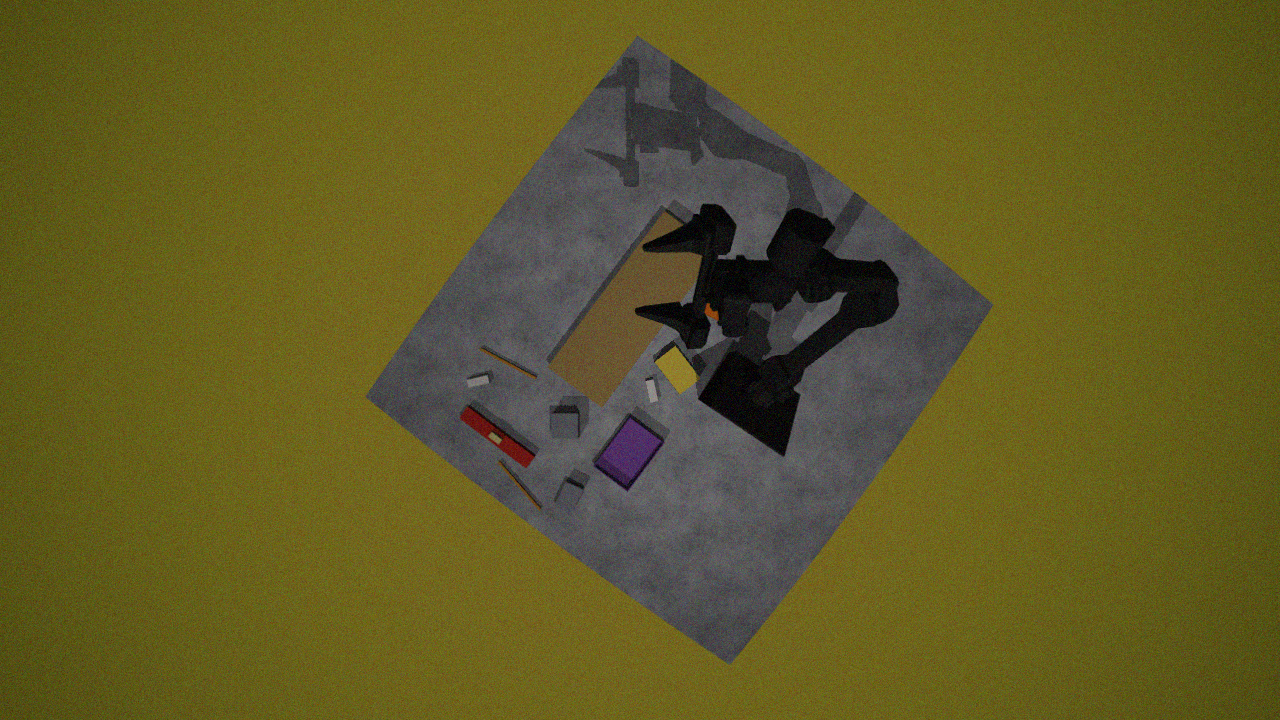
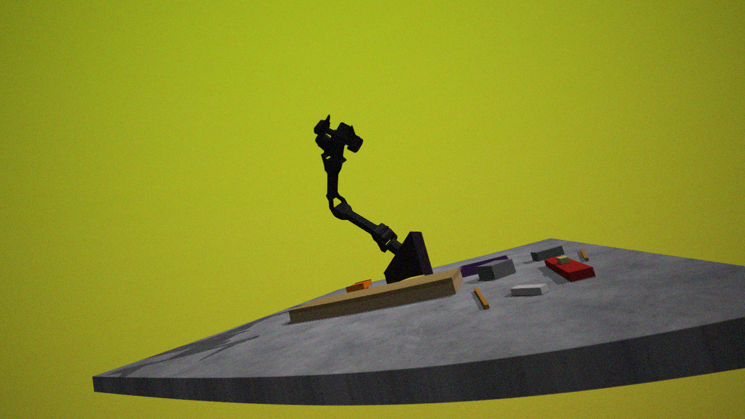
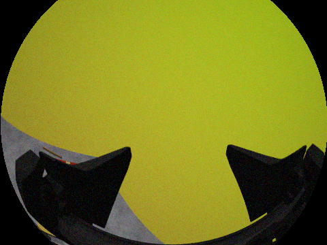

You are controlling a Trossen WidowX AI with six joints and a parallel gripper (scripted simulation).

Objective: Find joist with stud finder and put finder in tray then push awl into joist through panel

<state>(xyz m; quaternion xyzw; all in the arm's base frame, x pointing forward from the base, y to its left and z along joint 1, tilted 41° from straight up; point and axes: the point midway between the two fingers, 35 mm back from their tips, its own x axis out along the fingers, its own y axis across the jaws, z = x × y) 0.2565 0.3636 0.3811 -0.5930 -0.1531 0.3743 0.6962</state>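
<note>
The orange stud finder is 620 mm below my gripper tip, 180 mm to the right of it and 150 mm behind it. Round my gripper tip: awl (620 mm below, 280 mm to the right, 130 mm behind); yellow block (620 mm below, 160 mm behind, 30 mm to the left); purple tray (620 mm below, 280 mm to the left, 210 mm behind).
</note>
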